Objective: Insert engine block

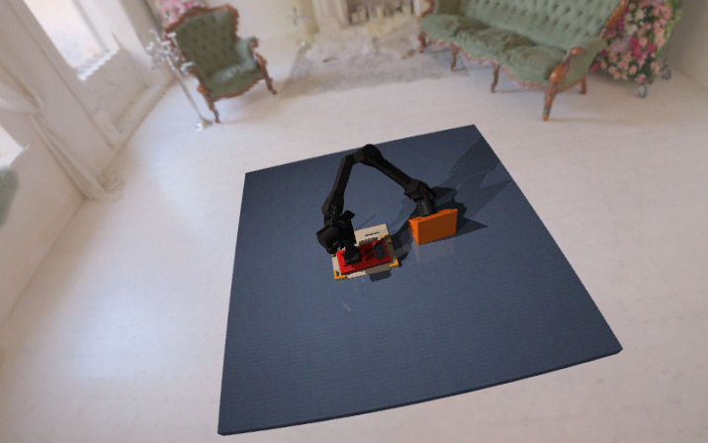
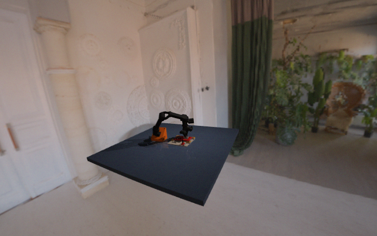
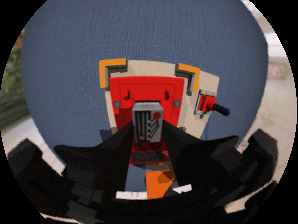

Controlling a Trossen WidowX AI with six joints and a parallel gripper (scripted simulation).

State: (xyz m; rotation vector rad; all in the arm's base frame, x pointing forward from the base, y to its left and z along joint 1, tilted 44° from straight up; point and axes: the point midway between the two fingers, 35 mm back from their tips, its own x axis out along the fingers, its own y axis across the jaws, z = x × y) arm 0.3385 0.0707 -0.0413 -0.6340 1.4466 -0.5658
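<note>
Now: the grey engine block 1 cm below my gripper tip. The rest, counted from my gripper tip: grey slab (3 cm behind, 3 cm to the right, 3 cm below).
</note>
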